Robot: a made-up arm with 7 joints.
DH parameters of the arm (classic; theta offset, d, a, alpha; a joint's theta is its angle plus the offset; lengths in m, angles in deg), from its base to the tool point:
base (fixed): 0 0 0 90
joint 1: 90 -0.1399 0 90
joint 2: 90 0 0 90
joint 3: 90 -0.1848 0 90
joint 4: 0 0 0 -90
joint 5: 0 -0.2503 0 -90
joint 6: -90 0 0 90
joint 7: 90 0 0 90
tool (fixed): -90 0 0 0
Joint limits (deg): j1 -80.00..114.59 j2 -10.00..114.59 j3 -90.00..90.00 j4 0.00..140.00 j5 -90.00..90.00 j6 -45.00..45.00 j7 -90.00..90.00
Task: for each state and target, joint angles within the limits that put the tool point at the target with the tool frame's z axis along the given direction. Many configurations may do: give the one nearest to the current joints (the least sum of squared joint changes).
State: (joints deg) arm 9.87 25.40 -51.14 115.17 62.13 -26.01 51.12
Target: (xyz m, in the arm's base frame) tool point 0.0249 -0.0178 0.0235 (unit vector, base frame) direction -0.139 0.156 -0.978
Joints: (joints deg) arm 8.20 -4.73 -80.00 139.90 72.51 -20.75 17.46
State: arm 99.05 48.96 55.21 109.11 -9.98 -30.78 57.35
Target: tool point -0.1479 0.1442 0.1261 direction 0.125 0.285 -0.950
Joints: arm 88.18 97.91 50.99 129.63 -30.61 -5.88 41.89
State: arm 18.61 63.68 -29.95 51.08 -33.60 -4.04 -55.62
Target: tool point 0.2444 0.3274 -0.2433 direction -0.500 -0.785 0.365
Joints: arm 12.65 43.77 -19.57 51.74 -2.49 33.56 -20.19
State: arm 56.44 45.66 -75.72 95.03 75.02 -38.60 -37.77
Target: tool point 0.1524 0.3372 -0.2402 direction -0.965 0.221 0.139
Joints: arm 32.39 79.19 -90.00 75.57 32.69 -45.00 -28.85
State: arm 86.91 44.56 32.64 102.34 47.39 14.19 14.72
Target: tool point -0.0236 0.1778 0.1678 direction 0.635 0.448 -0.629
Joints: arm 90.00 37.66 14.83 136.09 49.09 2.07 8.95
